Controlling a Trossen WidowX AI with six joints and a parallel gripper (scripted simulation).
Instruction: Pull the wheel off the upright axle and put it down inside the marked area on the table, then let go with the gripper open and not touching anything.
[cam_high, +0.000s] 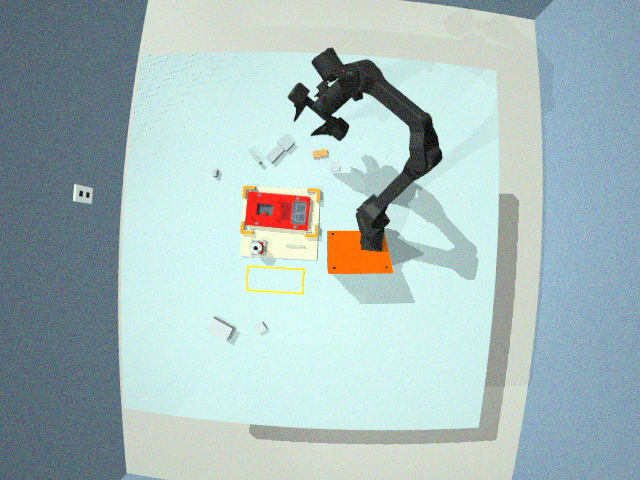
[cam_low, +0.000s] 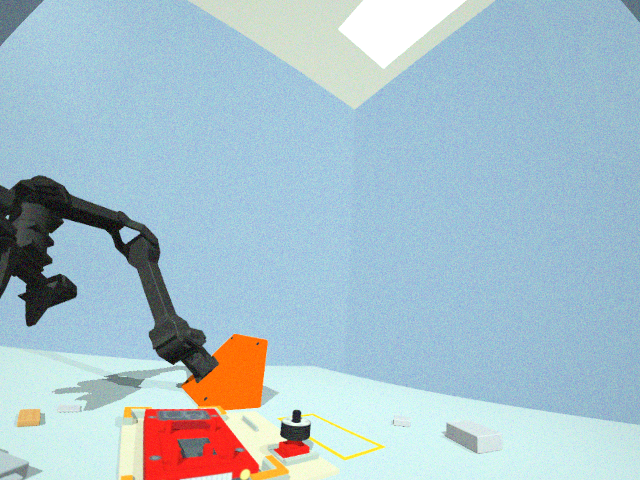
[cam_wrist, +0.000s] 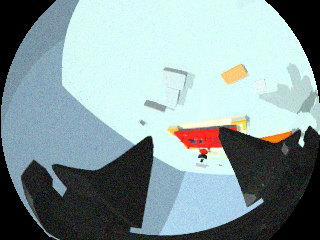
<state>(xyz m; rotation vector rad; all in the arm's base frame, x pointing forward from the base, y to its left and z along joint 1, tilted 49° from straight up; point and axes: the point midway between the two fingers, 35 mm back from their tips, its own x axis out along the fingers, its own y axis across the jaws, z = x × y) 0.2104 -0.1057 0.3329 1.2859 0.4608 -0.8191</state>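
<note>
Right now my gripper tip is 36 cm to the right of the wheel, 11 cm short of it and 10 cm above it. The rest, counted from my gripper tip: black axle: 36 cm to the left, 11 cm ahead, 10 cm below.
</note>
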